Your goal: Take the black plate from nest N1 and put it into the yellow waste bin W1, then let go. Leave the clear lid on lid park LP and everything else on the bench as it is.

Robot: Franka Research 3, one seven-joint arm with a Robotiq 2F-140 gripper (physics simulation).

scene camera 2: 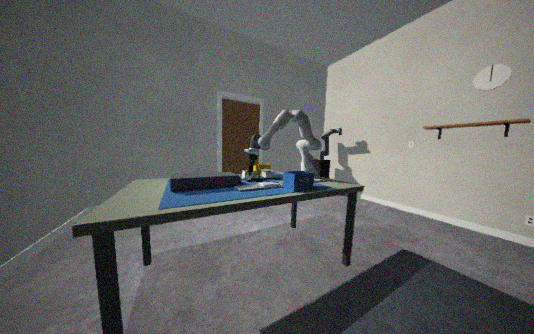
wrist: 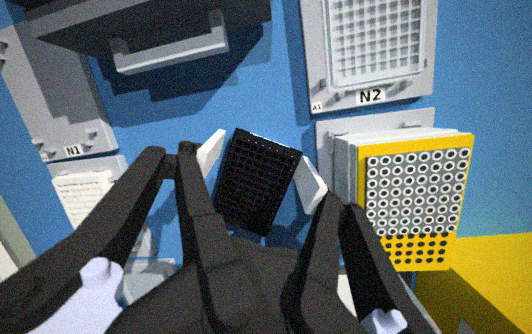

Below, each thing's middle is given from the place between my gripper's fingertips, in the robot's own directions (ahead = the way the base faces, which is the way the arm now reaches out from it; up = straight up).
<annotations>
My hand is 40 mm past the black plate (wrist: 257,172) and 20 mm to the right of it. The rest, counted from my hand: white plate (wrist: 79,193) (250 mm to the left, 70 mm behind, 10 mm above); clear lid (wrist: 135,285) (250 mm behind, 220 mm to the left).
</annotations>
